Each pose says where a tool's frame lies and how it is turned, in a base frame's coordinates. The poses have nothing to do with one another.
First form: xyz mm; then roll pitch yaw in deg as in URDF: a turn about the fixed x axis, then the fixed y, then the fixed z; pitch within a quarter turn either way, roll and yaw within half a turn.
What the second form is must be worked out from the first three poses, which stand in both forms.
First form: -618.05 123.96 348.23 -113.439 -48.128 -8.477
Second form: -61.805 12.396 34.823 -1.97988 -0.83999 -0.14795
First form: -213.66 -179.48 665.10 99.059 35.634 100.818
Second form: -21.366 -17.948 66.510 1.72891 0.62193 1.75961
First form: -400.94 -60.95 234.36 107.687 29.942 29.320
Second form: -40.094 -6.095 23.436 1.87949 0.52259 0.51173
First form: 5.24 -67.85 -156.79 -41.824 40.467 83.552
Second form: 0.524 -6.785 -15.679 -0.72997 0.70628 1.45826
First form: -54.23 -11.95 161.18 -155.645 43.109 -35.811
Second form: -5.423 -1.195 16.118 -2.71652 0.75239 -0.62502
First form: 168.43 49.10 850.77 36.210 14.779 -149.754
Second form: 16.843 4.910 85.077 0.63198 0.25794 -2.61370
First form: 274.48 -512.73 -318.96 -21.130 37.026 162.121
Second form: 27.448 -51.273 -31.896 -0.36879 0.64623 2.82955
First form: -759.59 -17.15 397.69 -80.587 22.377 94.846
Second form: -75.959 -1.715 39.769 -1.40651 0.39055 1.65537
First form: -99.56 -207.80 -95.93 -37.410 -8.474 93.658
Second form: -9.956 -20.780 -9.593 -0.65293 -0.14790 1.63464
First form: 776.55 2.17 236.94 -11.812 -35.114 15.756
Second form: 77.655 0.217 23.694 -0.20616 -0.61285 0.27499
